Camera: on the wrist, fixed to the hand. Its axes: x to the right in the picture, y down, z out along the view.
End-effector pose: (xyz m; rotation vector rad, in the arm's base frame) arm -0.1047 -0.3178 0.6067 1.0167 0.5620 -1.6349
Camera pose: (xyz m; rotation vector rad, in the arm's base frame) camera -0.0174 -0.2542 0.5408 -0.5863 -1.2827 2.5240
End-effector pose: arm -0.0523 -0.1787 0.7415 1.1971 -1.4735 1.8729
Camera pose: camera -0.1419 -0.0914 0.7223 1.5480 -0.0732 0.8616
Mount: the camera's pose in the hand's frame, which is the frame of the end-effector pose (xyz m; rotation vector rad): 0.0164 0.0536 -0.1135 0.1409 0.0761 -1.5314
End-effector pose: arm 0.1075 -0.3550 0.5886 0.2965 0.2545 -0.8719
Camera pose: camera 0.1483 -0.2937 0.4857 0.2314 0.4974 -2.3989
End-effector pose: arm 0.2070 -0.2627 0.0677 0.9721 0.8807 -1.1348
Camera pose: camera 0.2542 -0.1539 0.0234 0.2909 1.6894 -2.4428
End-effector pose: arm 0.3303 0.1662 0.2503 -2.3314 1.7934 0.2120
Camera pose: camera 0.2823 0.1105 0.3533 -2.8200 -0.2942 -0.2324
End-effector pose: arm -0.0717 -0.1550 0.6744 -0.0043 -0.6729 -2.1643
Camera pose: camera -0.0173 -0.2466 0.6060 -0.6463 0.6279 2.3996
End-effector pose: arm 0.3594 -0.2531 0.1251 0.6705 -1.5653 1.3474
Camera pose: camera 0.3399 -0.1287 0.1116 1.4336 -0.4815 0.2683
